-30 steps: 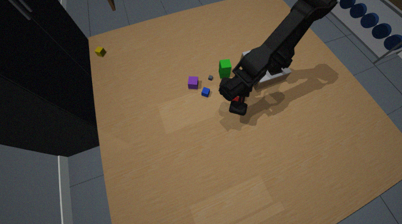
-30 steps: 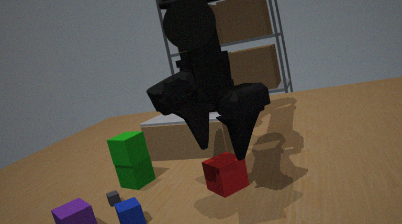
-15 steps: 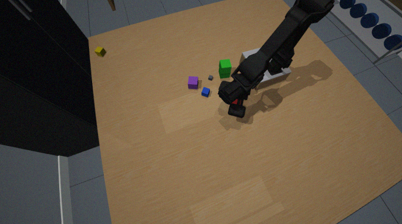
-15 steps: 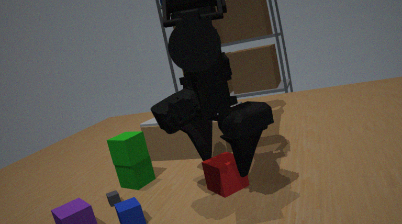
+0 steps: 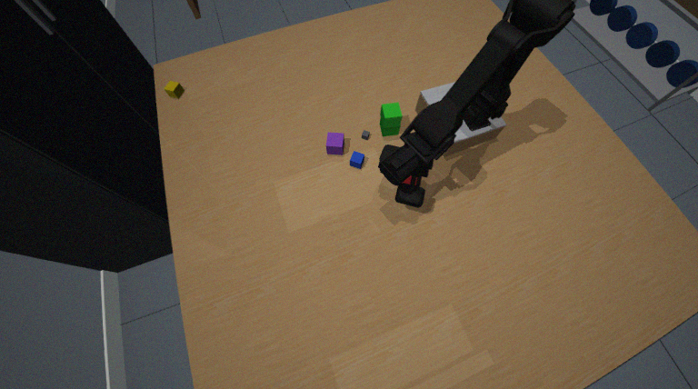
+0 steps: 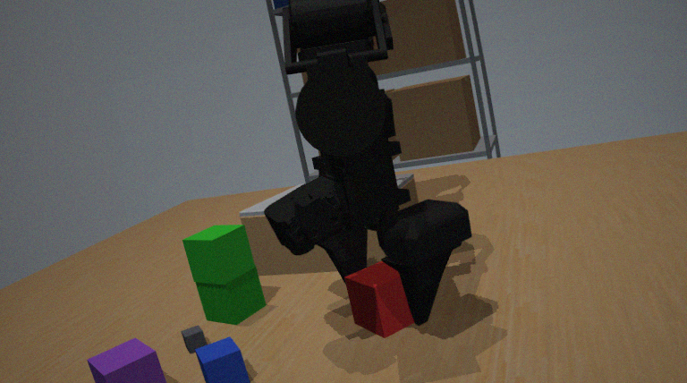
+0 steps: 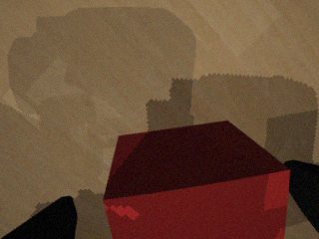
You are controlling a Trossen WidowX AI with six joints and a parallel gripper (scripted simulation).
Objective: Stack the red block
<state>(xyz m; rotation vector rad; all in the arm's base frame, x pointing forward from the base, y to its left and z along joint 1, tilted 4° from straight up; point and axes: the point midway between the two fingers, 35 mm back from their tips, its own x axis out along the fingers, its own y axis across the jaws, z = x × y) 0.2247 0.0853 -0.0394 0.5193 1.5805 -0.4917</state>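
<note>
Right now my gripper tip is 1 cm below the red block. From my gripper tip the other things lie so: purple block 17 cm to the right, 14 cm ahead, 1 cm above; blue block 11 cm to the right, 11 cm ahead; small grey cube 18 cm to the right, 5 cm ahead.
</note>
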